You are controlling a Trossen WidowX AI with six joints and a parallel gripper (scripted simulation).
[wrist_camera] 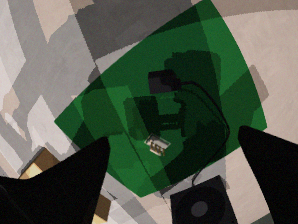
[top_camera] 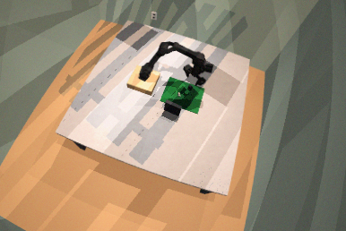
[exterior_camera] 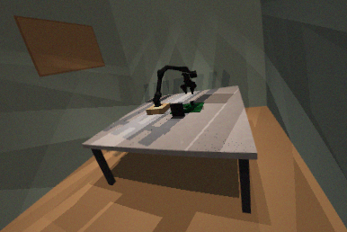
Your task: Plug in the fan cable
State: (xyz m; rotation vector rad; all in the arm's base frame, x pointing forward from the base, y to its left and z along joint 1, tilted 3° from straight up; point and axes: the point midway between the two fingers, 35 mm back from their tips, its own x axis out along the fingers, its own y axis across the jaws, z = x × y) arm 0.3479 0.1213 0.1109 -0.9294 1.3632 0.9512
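Now: the black fan plug 100 mm below my gripper tip and 10 mm to the left of it. The rest, counted from my gripper tip: green circuit board 140 mm below, 60 mm to the right, 20 mm behind; black fan 230 mm to the right, 70 mm below, 20 mm behind; four-pin fan header 130 mm below, 80 mm to the right, 50 mm behind.
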